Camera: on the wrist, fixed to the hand. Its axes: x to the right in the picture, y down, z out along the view.
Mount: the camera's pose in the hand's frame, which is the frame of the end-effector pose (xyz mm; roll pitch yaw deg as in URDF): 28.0 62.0 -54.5 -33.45 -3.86 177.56
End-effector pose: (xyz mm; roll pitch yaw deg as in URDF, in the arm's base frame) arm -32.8 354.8 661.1 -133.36 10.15 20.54
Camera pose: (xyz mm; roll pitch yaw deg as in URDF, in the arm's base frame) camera 20.6 287.0 648.6 99.99 -5.73 -160.60
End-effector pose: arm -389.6 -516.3 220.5 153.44 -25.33 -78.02
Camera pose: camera -421.5 -515.5 301.6 174.99 27.63 106.39
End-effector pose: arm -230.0 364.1 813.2 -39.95 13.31 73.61
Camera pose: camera -239.6 375.8 727.4 7.50 -14.67 -110.88
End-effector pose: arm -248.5 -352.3 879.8 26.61 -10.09 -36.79
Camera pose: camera -175.7 -307.1 864.1 -60.20 5.55 142.76
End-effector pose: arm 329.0 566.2 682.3 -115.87 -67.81 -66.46
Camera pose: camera 275.3 498.9 696.1 75.18 71.54 105.91
